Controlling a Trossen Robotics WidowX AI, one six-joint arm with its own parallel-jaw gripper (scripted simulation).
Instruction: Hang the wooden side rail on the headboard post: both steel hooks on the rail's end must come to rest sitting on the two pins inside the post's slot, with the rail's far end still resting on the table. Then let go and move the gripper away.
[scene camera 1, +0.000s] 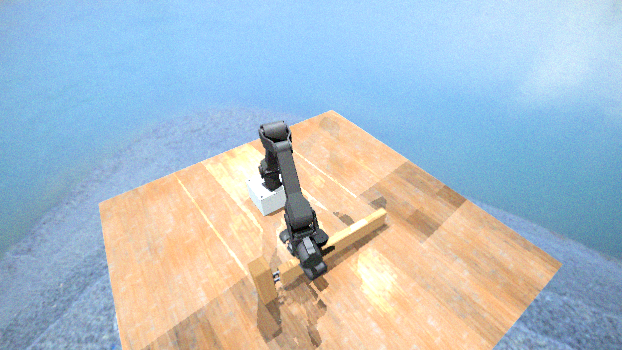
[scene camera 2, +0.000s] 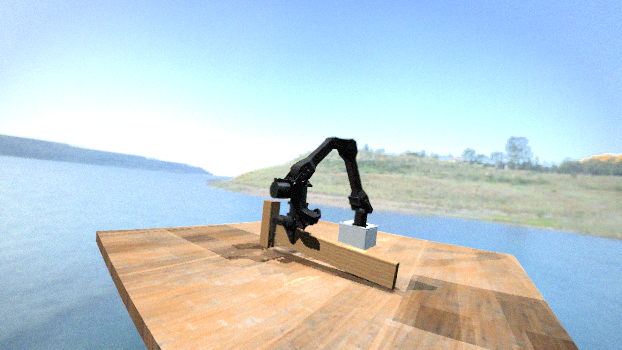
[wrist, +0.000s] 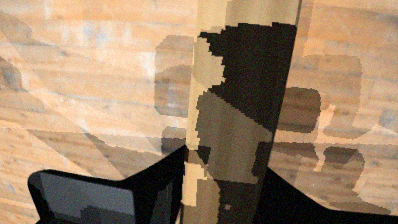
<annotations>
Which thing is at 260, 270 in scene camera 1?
A headboard post.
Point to a wooden side rail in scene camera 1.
346, 237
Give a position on a wooden side rail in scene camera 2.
At 375, 268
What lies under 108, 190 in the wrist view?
My gripper.
</annotations>
